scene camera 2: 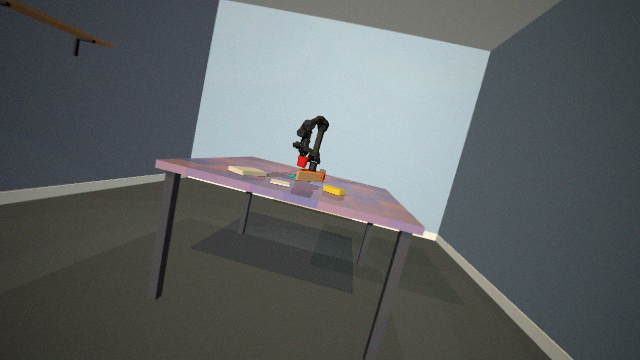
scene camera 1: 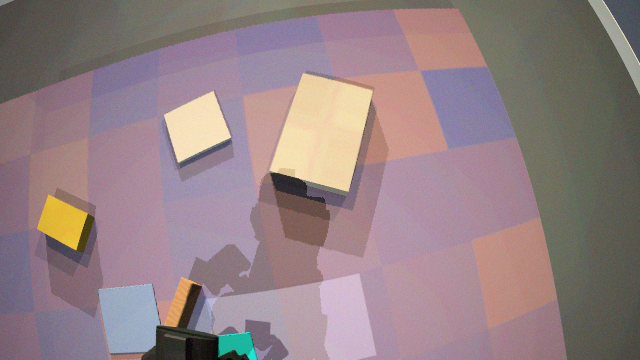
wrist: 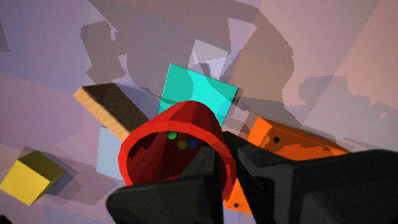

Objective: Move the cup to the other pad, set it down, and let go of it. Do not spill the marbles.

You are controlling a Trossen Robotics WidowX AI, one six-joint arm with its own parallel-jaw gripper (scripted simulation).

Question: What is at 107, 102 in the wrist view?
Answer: A wooden block.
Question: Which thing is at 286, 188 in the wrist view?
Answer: My gripper.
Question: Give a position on a teal pad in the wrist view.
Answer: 182, 84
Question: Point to a red cup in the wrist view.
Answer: At 147, 155
